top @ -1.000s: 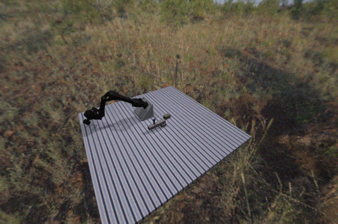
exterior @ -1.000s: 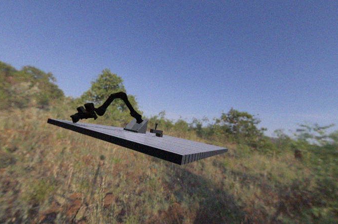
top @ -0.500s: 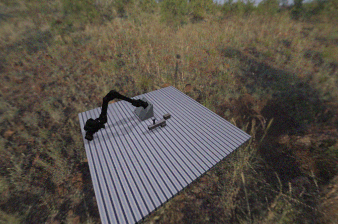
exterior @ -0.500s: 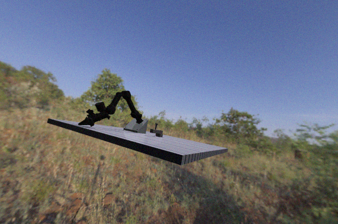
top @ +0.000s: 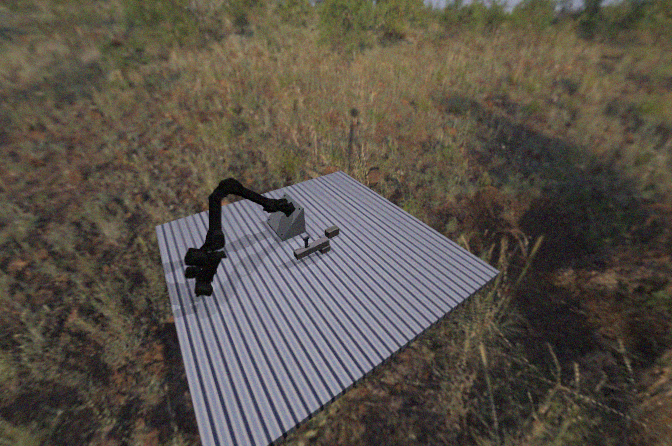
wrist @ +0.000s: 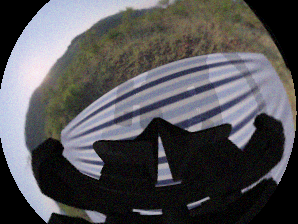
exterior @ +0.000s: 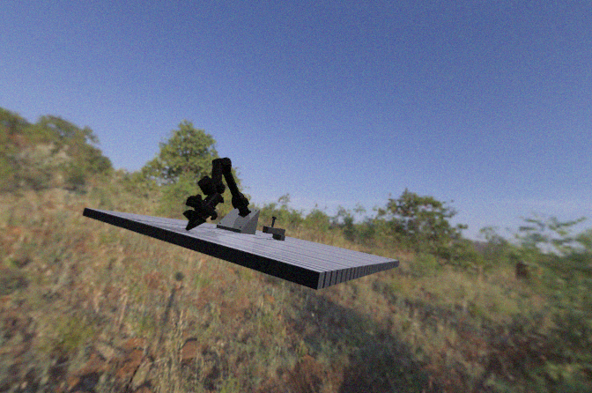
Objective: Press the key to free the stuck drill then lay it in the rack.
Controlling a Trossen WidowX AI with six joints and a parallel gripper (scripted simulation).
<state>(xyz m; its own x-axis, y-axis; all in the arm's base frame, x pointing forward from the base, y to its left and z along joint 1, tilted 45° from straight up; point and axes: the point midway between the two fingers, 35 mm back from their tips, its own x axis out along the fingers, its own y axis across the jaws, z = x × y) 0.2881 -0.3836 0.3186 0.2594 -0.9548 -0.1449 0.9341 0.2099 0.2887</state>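
Right now my gripper tip is 51 cm to the right of the dark drill, 9 cm below it and 2 cm past it. Round my gripper tip: grey block: 69 cm to the left, 12 cm behind, 2 cm above.
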